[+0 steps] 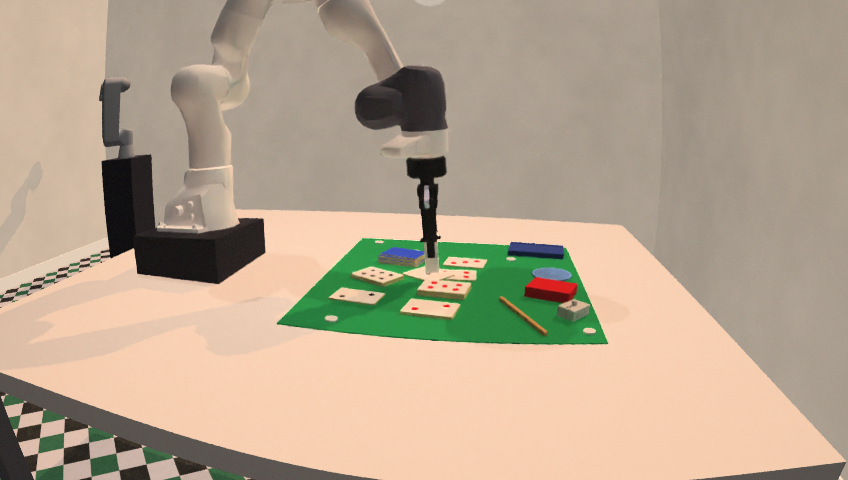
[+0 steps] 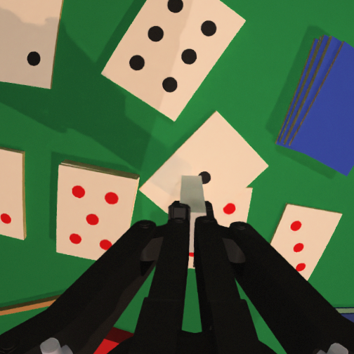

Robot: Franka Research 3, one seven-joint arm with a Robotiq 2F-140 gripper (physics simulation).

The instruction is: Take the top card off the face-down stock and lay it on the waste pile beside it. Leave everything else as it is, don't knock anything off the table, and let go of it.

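The face-down stock (image 1: 402, 255) (image 2: 325, 110) is a blue-backed stack with slightly fanned edges, at the back left of the mat. My gripper (image 1: 431, 264) (image 2: 190, 191) is shut and empty. Its pale fingertips point down at a tilted face-up card (image 1: 415, 273) (image 2: 215, 140) with a black pip, apart from the stock. Whether they touch that card is unclear. The tilted card overlaps a red-pip card (image 1: 470, 275) (image 2: 242, 197); the fingers partly hide both. A six-pip black card (image 1: 377, 275) (image 2: 172, 45) lies near the stock. I cannot tell which face-up cards are the waste pile.
The green mat (image 1: 380, 327) also bears a red five-pip pile (image 1: 443, 289) (image 2: 92, 207), a red three-pip card (image 1: 464, 262) (image 2: 310, 235), red box (image 1: 550, 289), blue disc (image 1: 551, 274), dark blue slab (image 1: 535, 249), grey block (image 1: 573, 310) and wooden stick (image 1: 522, 315).
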